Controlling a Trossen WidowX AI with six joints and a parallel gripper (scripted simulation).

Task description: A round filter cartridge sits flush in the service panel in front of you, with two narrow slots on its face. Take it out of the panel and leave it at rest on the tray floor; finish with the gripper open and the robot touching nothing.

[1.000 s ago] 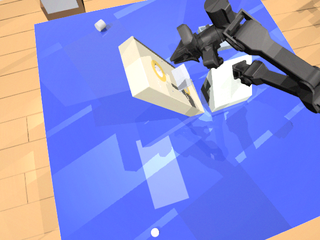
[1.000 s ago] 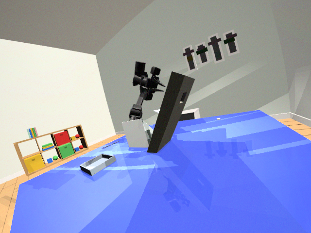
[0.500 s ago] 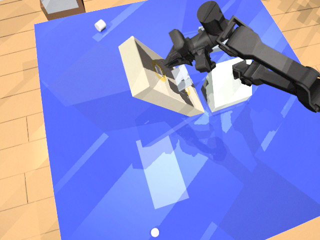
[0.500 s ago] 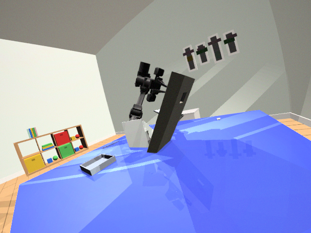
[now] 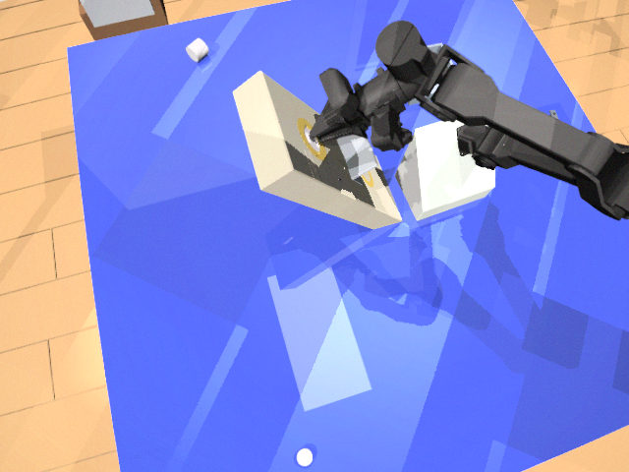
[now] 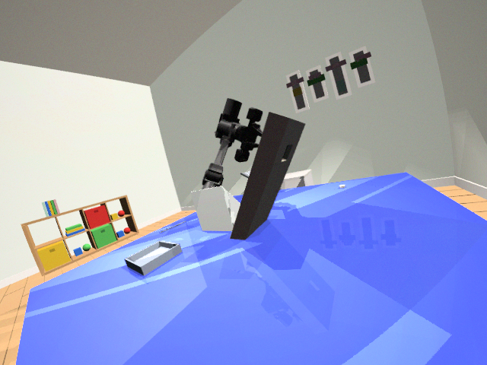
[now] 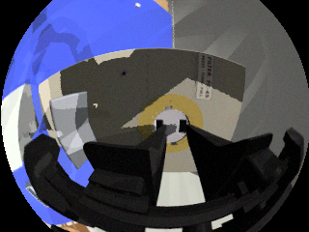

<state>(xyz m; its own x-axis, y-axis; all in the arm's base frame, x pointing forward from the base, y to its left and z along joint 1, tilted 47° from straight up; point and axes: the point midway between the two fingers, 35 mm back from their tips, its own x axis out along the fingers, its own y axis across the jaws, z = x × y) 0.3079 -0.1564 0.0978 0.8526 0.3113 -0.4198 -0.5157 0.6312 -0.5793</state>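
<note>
My gripper tip is 20 mm short of the round filter cartridge, 10 mm to the left of it and 20 mm above it. The rest, counted from my gripper tip: grey tray (440 mm behind, 240 mm to the right, 290 mm below).
</note>
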